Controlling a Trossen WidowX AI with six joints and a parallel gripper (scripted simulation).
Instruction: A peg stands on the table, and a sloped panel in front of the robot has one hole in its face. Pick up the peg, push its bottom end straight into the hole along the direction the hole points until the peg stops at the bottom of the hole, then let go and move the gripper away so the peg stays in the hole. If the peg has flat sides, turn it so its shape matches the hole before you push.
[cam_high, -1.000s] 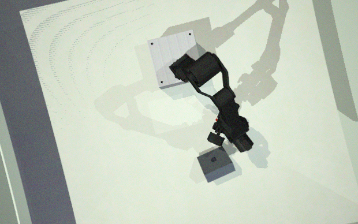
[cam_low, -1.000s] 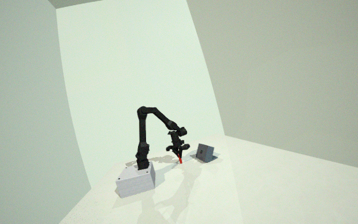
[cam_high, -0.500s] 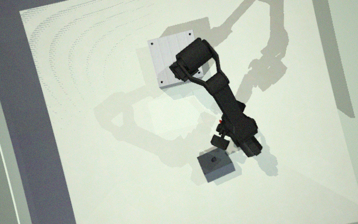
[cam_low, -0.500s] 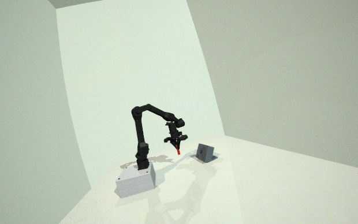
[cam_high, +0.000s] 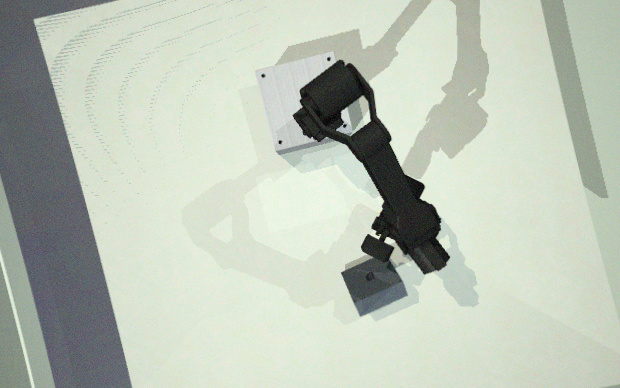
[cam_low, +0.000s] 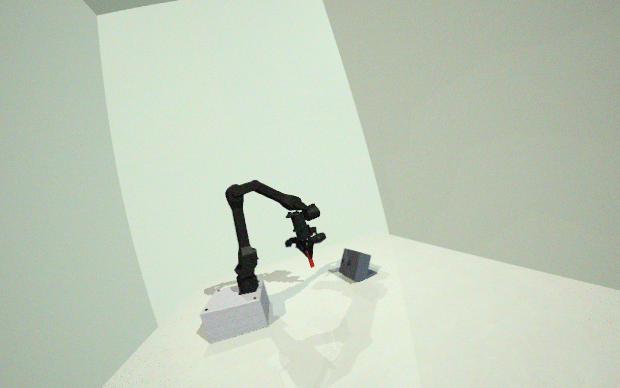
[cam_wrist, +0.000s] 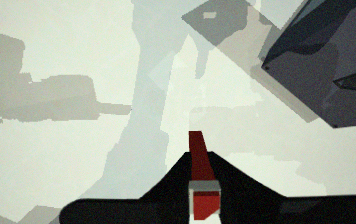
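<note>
Right now the panel is 17 cm ahead of my gripper tip, 5 cm to the right of it and 6 cm below it. The rest, counted from my gripper tip: peg: 2 cm above.
</note>
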